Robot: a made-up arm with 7 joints. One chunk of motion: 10 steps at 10 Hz.
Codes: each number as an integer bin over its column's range. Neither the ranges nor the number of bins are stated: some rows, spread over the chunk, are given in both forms.
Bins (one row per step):
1: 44 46 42 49 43 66 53
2: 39 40 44 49 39 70 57
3: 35 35 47 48 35 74 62
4: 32 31 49 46 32 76 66
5: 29 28 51 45 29 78 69
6: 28 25 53 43 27 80 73
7: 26 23 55 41 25 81 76
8: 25 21 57 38 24 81 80
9: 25 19 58 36 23 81 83
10: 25 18 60 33 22 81 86
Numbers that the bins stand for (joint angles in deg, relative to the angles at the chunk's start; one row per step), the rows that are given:
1: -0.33 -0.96 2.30 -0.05 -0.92 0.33 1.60
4: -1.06 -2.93 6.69 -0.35 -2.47 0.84 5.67
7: -1.42 -3.98 10.44 -0.86 -3.46 1.09 8.80
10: -1.48 -4.64 13.58 -1.67 -3.89 1.09 11.93
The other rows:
2: -0.64 -1.75 3.56 -0.05 -1.48 0.54 2.85
3: -0.88 -2.40 5.43 -0.15 -2.05 0.74 4.41
5: -1.24 -3.32 7.94 -0.45 -2.90 0.94 6.61
6: -1.30 -3.72 9.19 -0.66 -3.18 1.04 7.86
8: -1.48 -4.24 11.70 -1.16 -3.61 1.09 10.05
9: -1.48 -4.51 12.32 -1.36 -3.75 1.09 10.99

